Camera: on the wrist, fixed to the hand. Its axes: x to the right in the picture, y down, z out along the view.
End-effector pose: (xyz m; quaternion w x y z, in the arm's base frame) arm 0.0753 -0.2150 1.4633 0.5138 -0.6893 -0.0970 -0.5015
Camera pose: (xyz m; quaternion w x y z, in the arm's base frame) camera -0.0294 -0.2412 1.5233 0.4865 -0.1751 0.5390 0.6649
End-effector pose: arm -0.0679 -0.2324 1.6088 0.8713 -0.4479 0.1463 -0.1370
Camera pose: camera -0.1018 -0.3473 1.6388 0.1705 0.1533 0.2353 0.9445
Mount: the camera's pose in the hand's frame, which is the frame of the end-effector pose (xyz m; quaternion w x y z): 0.0074 -0.0928 -0.0812 0.0151 -0.0395 0.2220 -0.9741
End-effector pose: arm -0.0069 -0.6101 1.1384 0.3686 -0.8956 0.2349 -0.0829
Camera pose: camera 0.0068 -0.6068 1.2611 0.1627 0.2385 0.7838 0.5499
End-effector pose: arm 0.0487 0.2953 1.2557 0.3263 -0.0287 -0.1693 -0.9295
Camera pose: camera -0.0097 0.3315 1.1530 0.8641 -0.3580 -0.0786 0.3450
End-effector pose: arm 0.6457 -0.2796 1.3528 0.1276 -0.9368 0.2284 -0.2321
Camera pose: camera 0.6457 -0.2139 1.4574 0.3119 0.1902 0.8717 0.3268
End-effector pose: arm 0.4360 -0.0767 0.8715 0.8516 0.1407 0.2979 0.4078
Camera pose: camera 0.4458 -0.1295 0.7602 0.3495 -0.4122 0.3145 -0.7804
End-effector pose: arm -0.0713 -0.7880 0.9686 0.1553 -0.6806 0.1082 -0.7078
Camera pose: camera -0.1592 -0.7093 1.0052 0.7380 -0.0353 0.5989 0.3088
